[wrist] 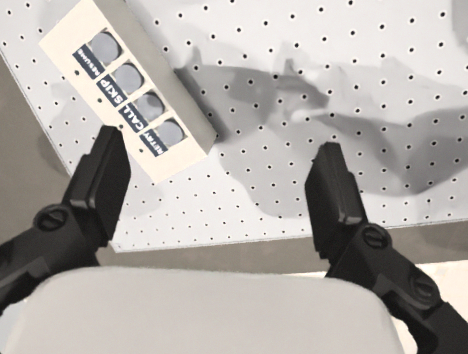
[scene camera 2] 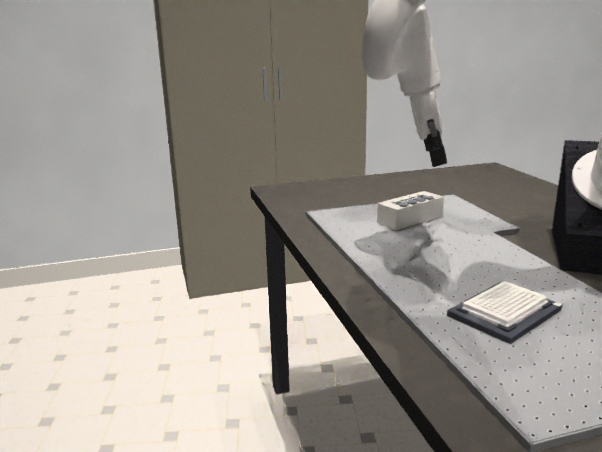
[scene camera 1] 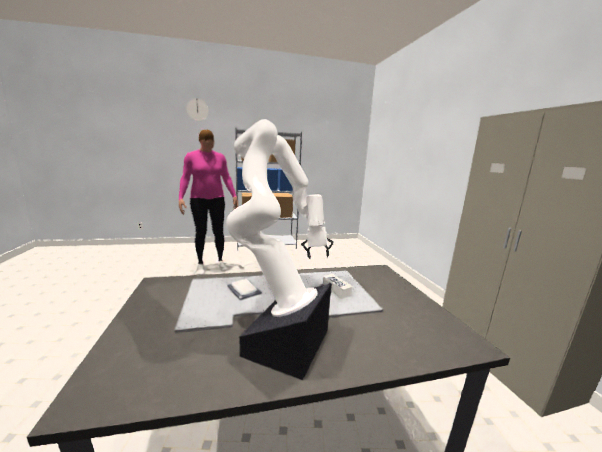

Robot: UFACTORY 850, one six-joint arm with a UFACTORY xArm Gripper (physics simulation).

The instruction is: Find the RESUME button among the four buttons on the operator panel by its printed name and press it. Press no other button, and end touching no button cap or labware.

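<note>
The operator panel (scene camera 1: 343, 289) (scene camera 2: 416, 215) (wrist: 170, 90) is a cream box with four round grey buttons in a row. In the wrist view, dark labels name the RESUME button (wrist: 105, 47) at the upper-left end, then the SKIP button (wrist: 129, 78), the CALL button (wrist: 150, 105) and the RETRY button (wrist: 170, 133) at the lower-right end. My gripper (scene camera 1: 318, 256) (scene camera 2: 439, 164) (wrist: 221, 156) is open and empty. It hangs well above the panel, touching nothing; in the wrist view the panel lies at the upper left, beyond the left finger.
A perforated grey board (scene camera 1: 205, 305) (scene camera 2: 540, 400) (wrist: 260, 165) lies on the dark table (scene camera 1: 400, 340) (scene camera 2: 320, 195) under the panel. A pale labware plate (scene camera 1: 243, 286) (scene camera 2: 506, 302) sits on a dark holder (scene camera 2: 511, 334). The black arm base (scene camera 1: 285, 340) (scene camera 2: 575, 240) stands at the board's edge.
</note>
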